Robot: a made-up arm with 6 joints. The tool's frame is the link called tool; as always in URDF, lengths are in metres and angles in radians. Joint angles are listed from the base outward.
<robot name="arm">
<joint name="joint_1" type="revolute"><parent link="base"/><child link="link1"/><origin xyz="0.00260 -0.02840 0.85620"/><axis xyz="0 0 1"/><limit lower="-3.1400" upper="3.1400"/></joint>
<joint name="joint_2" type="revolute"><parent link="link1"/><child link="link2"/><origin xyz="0.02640 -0.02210 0.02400" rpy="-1.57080 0.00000 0.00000"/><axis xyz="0 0 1"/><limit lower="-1.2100" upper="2.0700"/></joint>
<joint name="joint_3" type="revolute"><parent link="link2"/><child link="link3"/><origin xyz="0.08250 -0.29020 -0.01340"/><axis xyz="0 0 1"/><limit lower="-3.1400" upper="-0.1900"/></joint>
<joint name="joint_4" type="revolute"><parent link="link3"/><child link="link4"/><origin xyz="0.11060 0.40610 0.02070" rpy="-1.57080 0.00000 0.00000"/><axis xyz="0 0 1"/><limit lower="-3.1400" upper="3.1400"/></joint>
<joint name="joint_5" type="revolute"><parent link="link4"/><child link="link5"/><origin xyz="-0.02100 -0.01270 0.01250" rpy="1.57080 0.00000 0.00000"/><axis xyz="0 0 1"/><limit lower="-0.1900" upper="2.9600"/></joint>
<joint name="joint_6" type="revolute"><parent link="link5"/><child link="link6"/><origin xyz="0.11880 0.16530 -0.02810" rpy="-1.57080 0.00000 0.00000"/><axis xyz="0 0 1"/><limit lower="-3.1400" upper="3.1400"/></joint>
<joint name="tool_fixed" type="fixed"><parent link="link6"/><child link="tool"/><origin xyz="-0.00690 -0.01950 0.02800" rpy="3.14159 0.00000 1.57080"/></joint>
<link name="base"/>
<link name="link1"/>
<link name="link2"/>
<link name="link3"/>
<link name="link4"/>
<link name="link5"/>
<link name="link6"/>
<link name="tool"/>
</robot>
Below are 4 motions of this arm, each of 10 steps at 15 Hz.
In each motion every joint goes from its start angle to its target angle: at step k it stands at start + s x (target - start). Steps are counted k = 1, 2, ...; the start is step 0. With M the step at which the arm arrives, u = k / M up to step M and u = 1 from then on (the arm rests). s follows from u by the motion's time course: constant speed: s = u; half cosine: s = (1 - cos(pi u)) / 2; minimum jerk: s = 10 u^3 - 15 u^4 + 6 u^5.
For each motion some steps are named. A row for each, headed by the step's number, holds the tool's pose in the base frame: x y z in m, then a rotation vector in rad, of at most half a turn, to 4 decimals.
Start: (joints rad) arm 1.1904 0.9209 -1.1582 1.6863 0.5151 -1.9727
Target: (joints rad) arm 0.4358 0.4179 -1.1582 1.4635 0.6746 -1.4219
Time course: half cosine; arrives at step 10
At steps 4, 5, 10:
4: 0.3505 0.4819 0.4884 0.6124 0.3506 -0.3314
5: 0.4232 0.4620 0.5364 0.6852 0.3270 -0.4595
10: 0.6240 0.3134 0.7030 0.9042 0.2176 -0.8474

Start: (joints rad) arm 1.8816 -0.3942 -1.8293 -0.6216 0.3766 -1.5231
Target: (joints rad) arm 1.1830 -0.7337 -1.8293 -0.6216 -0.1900 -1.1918
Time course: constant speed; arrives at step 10
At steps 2, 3, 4, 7, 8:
2: -0.0403 0.3208 1.6995 1.2633 -1.9264 1.1429
3: -0.0196 0.2860 1.7148 1.2808 -1.9909 1.0443
4: -0.0037 0.2491 1.7280 1.2957 -2.0580 0.9505
7: 0.0125 0.1330 1.7543 1.3251 -2.2754 0.7023
8: 0.0074 0.0948 1.7584 1.3296 -2.3531 0.6327

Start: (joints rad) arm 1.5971 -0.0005 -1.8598 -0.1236 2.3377 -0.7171
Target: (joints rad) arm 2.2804 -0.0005 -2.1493 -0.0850 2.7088 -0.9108
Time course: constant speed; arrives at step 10
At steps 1, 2, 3, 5, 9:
1: 0.0049 0.4502 1.1709 -0.5044 0.0572 0.7494
2: -0.0273 0.4409 1.1815 -0.5151 0.0528 0.8334
3: -0.0581 0.4291 1.1919 -0.5262 0.0481 0.9176
5: -0.1149 0.3990 1.2122 -0.5502 0.0372 1.0862
9: -0.2049 0.3176 1.2503 -0.6053 0.0089 1.4244

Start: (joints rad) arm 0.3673 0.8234 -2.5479 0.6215 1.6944 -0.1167
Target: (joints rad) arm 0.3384 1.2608 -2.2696 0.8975 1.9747 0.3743
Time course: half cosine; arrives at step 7
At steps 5, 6, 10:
5: 0.6303 0.3774 0.6808 -0.2812 1.2094 -1.3637
6: 0.6039 0.3730 0.6327 -0.4257 1.3174 -1.4125
10: 0.5938 0.3711 0.6164 -0.4790 1.3548 -1.4281

